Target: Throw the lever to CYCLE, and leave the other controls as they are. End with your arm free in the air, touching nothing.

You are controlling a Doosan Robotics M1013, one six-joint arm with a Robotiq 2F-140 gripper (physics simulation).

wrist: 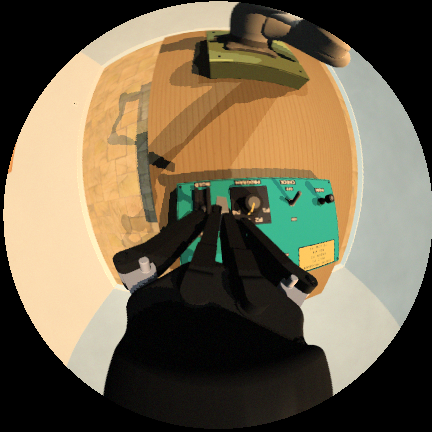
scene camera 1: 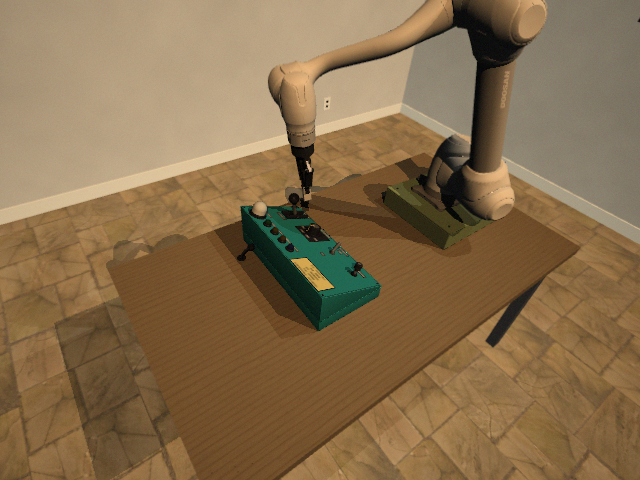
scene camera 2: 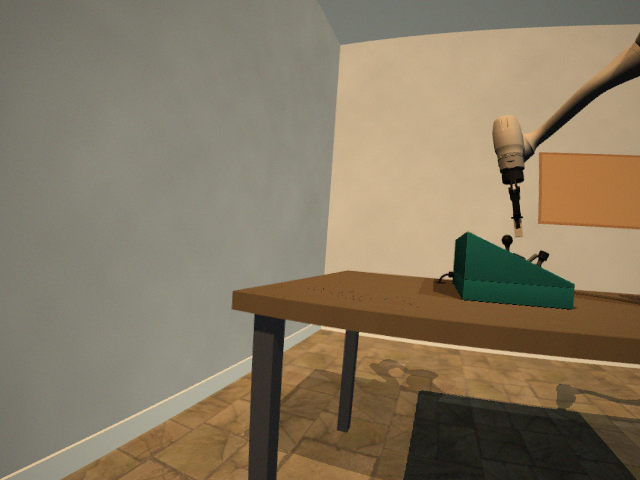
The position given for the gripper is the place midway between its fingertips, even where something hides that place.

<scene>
In view: the gripper (scene camera 1: 307, 199) and a teal control box (scene camera 2: 483, 271).
The gripper is seen too in the wrist view (wrist: 219, 203) and in scene camera 2 (scene camera 2: 518, 237).
</scene>
